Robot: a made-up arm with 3 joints.
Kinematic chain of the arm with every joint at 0, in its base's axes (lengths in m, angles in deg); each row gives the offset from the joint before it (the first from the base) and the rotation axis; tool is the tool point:
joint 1: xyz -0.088 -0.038 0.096 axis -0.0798 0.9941 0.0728
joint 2: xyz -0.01 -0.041 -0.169 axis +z
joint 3: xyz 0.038 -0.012 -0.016 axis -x
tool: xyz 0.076 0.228 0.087
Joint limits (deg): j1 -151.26..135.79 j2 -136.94..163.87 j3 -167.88..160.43
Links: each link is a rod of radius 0.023 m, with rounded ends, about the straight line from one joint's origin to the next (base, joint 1, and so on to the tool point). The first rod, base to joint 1, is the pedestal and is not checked.
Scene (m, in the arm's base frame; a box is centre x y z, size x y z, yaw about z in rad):
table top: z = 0
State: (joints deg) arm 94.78 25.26 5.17
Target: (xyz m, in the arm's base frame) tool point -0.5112 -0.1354 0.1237
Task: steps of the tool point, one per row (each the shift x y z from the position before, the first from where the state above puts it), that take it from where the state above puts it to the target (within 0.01 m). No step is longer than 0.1 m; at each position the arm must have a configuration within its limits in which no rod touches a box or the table.
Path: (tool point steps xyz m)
1: -0.0653 -0.0053 -0.0152
2: -0.0647 -0.0252 -0.0140
3: -0.0584 -0.0446 -0.0075
4: -0.0465 -0.0612 0.0038
5: -0.0296 -0.0723 0.0176
6: -0.0086 -0.0766 0.0320

